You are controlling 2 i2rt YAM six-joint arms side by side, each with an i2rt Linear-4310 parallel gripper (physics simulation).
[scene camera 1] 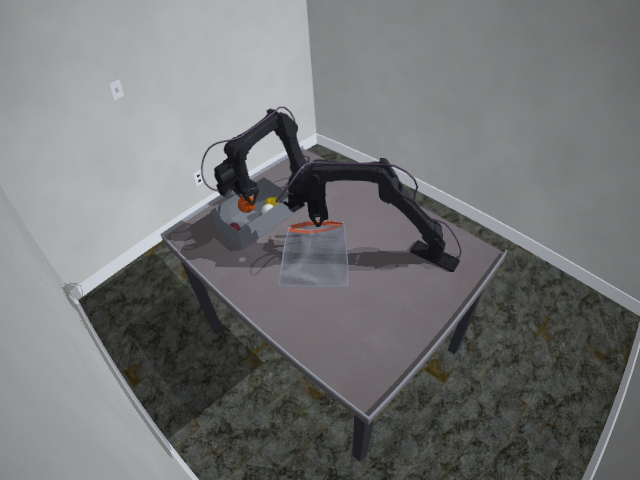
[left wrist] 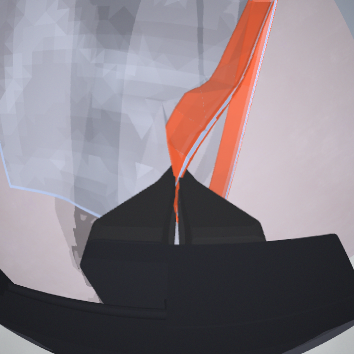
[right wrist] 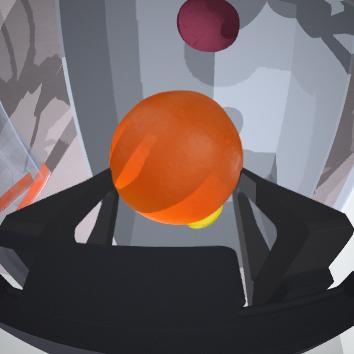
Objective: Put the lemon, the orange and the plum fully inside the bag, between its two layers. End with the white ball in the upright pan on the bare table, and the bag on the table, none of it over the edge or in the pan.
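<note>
The clear bag (scene camera 1: 315,260) (left wrist: 100,110) lies on the table with its orange-rimmed mouth toward the pan. My left gripper (scene camera 1: 317,222) (left wrist: 176,173) is shut on the upper layer of that rim, and the mouth gapes beside it. My right gripper (scene camera 1: 250,202) (right wrist: 175,174) is shut on the orange (scene camera 1: 244,205) (right wrist: 177,145) and holds it above the pan floor. The grey pan (scene camera 1: 258,230) (right wrist: 82,100) stands upright. In it are the plum (scene camera 1: 235,226) (right wrist: 209,25), the white ball (scene camera 1: 267,209) and the lemon (scene camera 1: 271,200) (right wrist: 206,220). The orange hides the ball in the right wrist view.
The table (scene camera 1: 361,330) carries both arm bases. The pan stands near its back left edge, with the bag to the right of it in scene camera 1. The left arm reaches over the table just behind the bag mouth, close to the pan's right end.
</note>
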